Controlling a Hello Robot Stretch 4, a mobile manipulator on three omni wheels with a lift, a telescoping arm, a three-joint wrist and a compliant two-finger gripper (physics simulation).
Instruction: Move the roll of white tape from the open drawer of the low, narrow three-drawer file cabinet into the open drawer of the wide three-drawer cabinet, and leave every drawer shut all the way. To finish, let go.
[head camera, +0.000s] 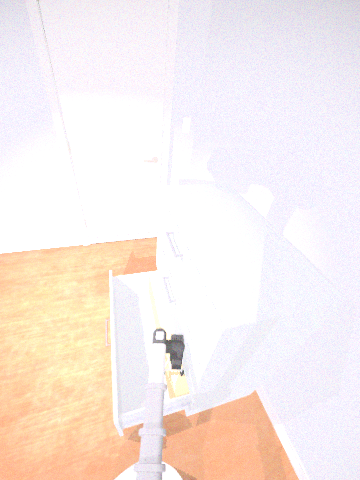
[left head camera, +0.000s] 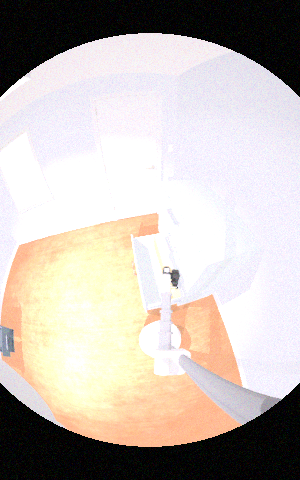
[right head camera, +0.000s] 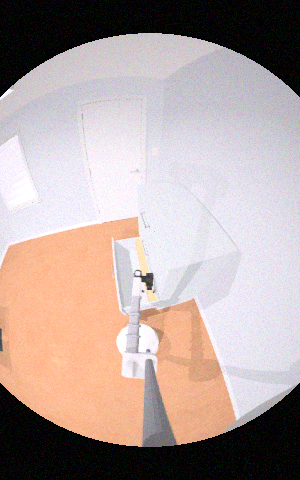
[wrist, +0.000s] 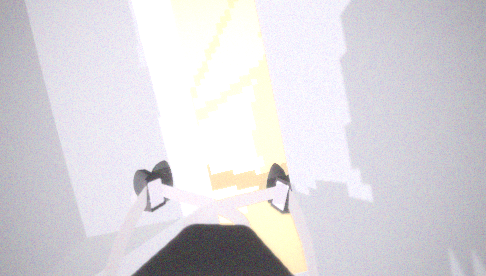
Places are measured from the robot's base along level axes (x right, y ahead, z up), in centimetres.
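Where they show: gripper, fingertip midpoint: (head camera: 171, 373) (left head camera: 170, 288) (right head camera: 147, 291) (wrist: 218, 178).
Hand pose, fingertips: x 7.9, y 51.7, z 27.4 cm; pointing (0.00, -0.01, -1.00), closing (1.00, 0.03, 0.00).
Each offset is from my fingertips to the top centre of the thing. "spot": to the spot under its first point. Level surfaces: height alone.
The wide white cabinet (head camera: 225, 260) (right head camera: 175, 215) stands against the right wall. Its low drawer {spot: dx -29.3, dy +20.9, dz -23.9 cm} (head camera: 127, 350) (left head camera: 145, 272) (right head camera: 123, 275) is pulled out; sunlight falls on part of its pale wooden bottom {spot: dx +6.2, dy -5.5, dz +0.6 cm} (wrist: 280, 240). My gripper (head camera: 176, 372) (right head camera: 148, 291) (wrist: 218, 178) is over the inner part of this drawer. Its two dark fingertips stand well apart, and no object shows held between them. I cannot make out the white tape in the glare. A small blue-grey piece of furniture (left head camera: 7, 341), perhaps the low file cabinet, shows partly at the far left; its drawers cannot be made out.
My arm (head camera: 153, 425) (right head camera: 134, 320) reaches over the drawer's near end wall. The drawer front stands out over the wooden floor {dz -30.1 cm} (head camera: 55, 340) (right head camera: 60, 310). A closed white door (right head camera: 114, 160) is in the far wall. The right wall (head camera: 320, 125) runs behind the cabinet.
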